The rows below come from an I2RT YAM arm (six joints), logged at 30 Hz.
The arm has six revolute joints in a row. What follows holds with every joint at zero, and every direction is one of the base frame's. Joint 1 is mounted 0.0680 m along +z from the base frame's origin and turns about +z. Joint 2 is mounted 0.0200 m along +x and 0.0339 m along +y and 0.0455 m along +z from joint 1 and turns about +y. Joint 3 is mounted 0.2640 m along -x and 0.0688 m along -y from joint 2 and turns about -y. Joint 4 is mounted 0.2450 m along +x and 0.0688 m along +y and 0.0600 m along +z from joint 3 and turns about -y. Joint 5 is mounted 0.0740 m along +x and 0.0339 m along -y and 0.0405 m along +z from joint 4 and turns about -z. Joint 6 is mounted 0.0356 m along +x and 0.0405 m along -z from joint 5 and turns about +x. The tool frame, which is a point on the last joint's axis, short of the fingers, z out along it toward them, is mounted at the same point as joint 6; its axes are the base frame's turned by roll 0.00, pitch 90.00 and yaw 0.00 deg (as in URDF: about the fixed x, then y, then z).
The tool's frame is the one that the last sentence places.
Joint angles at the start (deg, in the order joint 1, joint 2, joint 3, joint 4, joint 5, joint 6):
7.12 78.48 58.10 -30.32 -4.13 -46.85
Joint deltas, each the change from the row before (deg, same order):
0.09 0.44 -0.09 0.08 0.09 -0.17
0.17 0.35 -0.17 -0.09 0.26 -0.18
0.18 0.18 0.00 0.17 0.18 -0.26
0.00 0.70 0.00 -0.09 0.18 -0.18
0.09 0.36 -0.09 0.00 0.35 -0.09
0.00 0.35 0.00 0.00 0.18 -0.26
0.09 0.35 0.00 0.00 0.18 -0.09
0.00 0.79 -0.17 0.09 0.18 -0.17
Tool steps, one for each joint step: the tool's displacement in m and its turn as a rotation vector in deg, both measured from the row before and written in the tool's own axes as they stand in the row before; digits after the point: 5 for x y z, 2 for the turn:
0.00036 0.00070 0.00259 -0.31 0.33 -0.21
0.00057 0.00139 0.00238 -0.35 0.53 -0.27
-0.00063 0.00040 0.00099 0.03 0.06 -0.40
0.00086 0.00043 0.00362 -0.46 0.67 -0.13
0.00047 0.00069 0.00216 -0.14 0.52 -0.14
0.00039 0.00012 0.00181 -0.14 0.37 -0.24
0.00005 0.00044 0.00183 -0.18 0.33 -0.15
0.00125 0.00090 0.00460 -0.53 0.71 -0.13

